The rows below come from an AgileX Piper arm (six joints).
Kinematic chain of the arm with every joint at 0, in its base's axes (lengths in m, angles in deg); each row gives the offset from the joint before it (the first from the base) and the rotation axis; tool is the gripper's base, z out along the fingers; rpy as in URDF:
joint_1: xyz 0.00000 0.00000 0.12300 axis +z
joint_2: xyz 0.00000 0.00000 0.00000 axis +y
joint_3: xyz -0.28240 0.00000 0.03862 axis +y
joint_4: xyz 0.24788 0.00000 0.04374 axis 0.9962 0 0.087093
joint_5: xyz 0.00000 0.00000 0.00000 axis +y
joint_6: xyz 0.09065 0.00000 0.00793 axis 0.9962 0 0.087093
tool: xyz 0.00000 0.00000 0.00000 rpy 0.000 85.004 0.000
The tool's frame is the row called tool.
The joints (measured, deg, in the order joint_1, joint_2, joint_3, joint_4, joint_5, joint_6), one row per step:
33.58, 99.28, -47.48, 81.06, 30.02, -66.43
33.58, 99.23, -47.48, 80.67, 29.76, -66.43
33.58, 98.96, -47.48, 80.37, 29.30, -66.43
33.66, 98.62, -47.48, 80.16, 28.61, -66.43
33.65, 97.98, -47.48, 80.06, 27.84, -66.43
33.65, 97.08, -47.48, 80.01, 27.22, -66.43
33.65, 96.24, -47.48, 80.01, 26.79, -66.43
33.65, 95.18, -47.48, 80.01, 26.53, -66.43
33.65, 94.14, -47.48, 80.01, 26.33, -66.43
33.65, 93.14, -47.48, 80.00, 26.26, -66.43
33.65, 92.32, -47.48, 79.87, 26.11, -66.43
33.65, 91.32, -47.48, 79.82, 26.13, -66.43
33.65, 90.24, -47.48, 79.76, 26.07, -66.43
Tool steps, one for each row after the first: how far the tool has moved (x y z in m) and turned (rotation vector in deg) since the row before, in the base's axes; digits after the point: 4 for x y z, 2 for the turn. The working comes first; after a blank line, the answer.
Tool pose at each row, in the base's axes (x y z in m, rotation vector in deg; the steps are taken from these numbers as rounded here):
0.2418, 0.2145, 0.1654, -39.09, 142.25, 55.79
0.2420, 0.2141, 0.1654, -39.44, 142.17, 55.25
0.2423, 0.2135, 0.1666, -39.58, 141.84, 54.58
0.2426, 0.2131, 0.1681, -39.59, 141.40, 53.75
0.2432, 0.2122, 0.1713, -39.31, 140.66, 52.93
0.2434, 0.2112, 0.1761, -39.08, 139.64, 52.36
0.2433, 0.2105, 0.1806, -38.87, 138.71, 52.03
0.2427, 0.2096, 0.1865, -38.77, 137.56, 51.94
0.2420, 0.2088, 0.1922, -38.69, 136.43, 51.90
0.2410, 0.2081, 0.1977, -38.70, 135.36, 51.99
0.2403, 0.2073, 0.2021, -38.78, 134.47, 51.89
0.2390, 0.2065, 0.2075, -38.88, 133.40, 52.04
0.2377, 0.2055, 0.2134, -38.94, 132.24, 52.11

0.0002, -0.0004, 0.0000, -0.33, -0.33, 0.11
0.0003, -0.0006, 0.0012, -0.26, -0.58, -0.10
0.0003, -0.0004, 0.0015, -0.27, -0.74, -0.24
0.0006, -0.0009, 0.0032, -0.08, -0.97, -0.47
0.0002, -0.0010, 0.0048, 0.17, -1.10, -0.39
-0.0001, -0.0007, 0.0045, 0.26, -0.92, -0.31
-0.0006, -0.0009, 0.0059, 0.47, -1.01, -0.18
-0.0007, -0.0008, 0.0057, 0.49, -0.97, -0.15
-0.0010, -0.0007, 0.0055, 0.51, -0.87, -0.04
-0.0007, -0.0008, 0.0044, 0.31, -0.80, -0.03
-0.0013, -0.0008, 0.0054, 0.53, -0.85, 0.05
-0.0013, -0.0010, 0.0059, 0.53, -0.96, -0.01

